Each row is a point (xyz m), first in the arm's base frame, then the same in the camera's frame.
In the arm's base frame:
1: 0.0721 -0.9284 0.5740
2: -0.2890 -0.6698 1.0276
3: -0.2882 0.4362 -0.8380
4: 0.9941 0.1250 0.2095
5: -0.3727 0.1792 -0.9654
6: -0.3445 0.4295 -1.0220
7: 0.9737 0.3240 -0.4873
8: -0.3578 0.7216 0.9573
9: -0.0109 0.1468 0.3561
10: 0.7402 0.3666 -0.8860
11: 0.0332 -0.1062 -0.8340
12: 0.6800 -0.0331 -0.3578
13: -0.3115 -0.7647 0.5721
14: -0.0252 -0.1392 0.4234
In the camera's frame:
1: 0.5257 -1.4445 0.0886
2: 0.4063 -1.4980 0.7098
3: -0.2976 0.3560 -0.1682
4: 1.2806 -0.2157 -0.0240
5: -0.4451 0.1829 -0.3624
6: -0.4260 0.4303 -0.2909
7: 0.9843 0.2891 -0.4516
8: 0.4102 -0.2767 1.3836
9: 0.4333 -0.4264 0.4952
10: 0.6089 0.4816 -0.6449
11: -0.0421 -0.0623 -0.5648
12: 0.7479 -0.1273 -0.4163
13: 0.1888 -1.3632 0.3206
14: 0.4288 -0.7075 0.4086

